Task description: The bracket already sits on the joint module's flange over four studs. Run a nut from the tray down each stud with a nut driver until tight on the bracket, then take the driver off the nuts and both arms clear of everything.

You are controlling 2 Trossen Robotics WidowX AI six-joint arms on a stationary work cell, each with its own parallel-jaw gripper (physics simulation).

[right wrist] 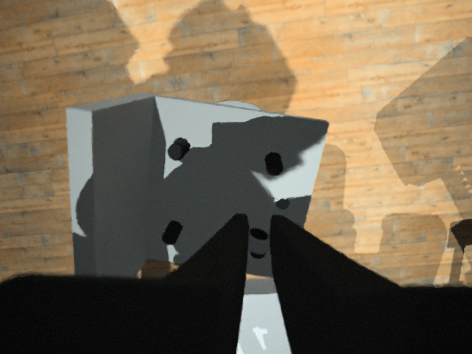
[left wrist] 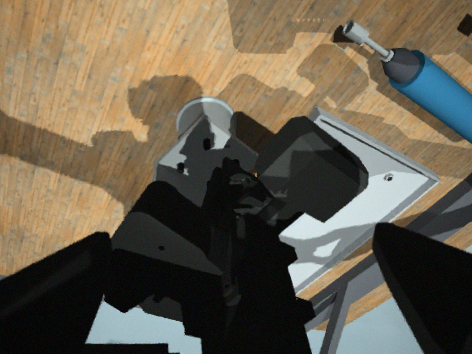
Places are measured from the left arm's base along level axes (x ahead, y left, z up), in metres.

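Where they show: left gripper, between the fingertips: (left wrist: 244,241); right gripper, between the fingertips: (right wrist: 258,226) (left wrist: 224,165).
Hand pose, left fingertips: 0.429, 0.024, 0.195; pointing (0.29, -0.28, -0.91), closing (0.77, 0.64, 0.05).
Observation:
Each offset is from my left fingertips to the top centre of the thing, as dx, dy, dz. "spot": to the spot under its first point.
The grey bracket (left wrist: 192,150) (right wrist: 215,190) sits on the joint module, whose pale round rim {spot: +0.043, -0.072, -0.218} (left wrist: 205,106) (right wrist: 242,105) shows behind it. Three black studs (right wrist: 178,149) (right wrist: 273,164) (right wrist: 172,232) stand bare. A grey nut {+0.073, -0.079, -0.148} (right wrist: 258,245) sits on the upper part of the fourth stud, above the bracket. My right gripper (right wrist: 258,226) is shut on this nut; its fingers flank it closely. My left gripper is open and empty, high above. The blue nut driver {spot: +0.205, +0.087, -0.192} (left wrist: 440,97) lies at the upper right, its socket outward. The tray {+0.285, -0.196, -0.217} (left wrist: 367,150) (right wrist: 261,286) holds a nut {+0.299, -0.017, -0.223} (left wrist: 388,177).
The black right arm (left wrist: 260,270) reaches across the middle of the left wrist view, hiding part of the bracket and tray. Grey frame bars {spot: +0.465, -0.239, -0.184} (left wrist: 340,305) stand beyond the table edge at the lower right. Arm shadows darken much of the bracket.

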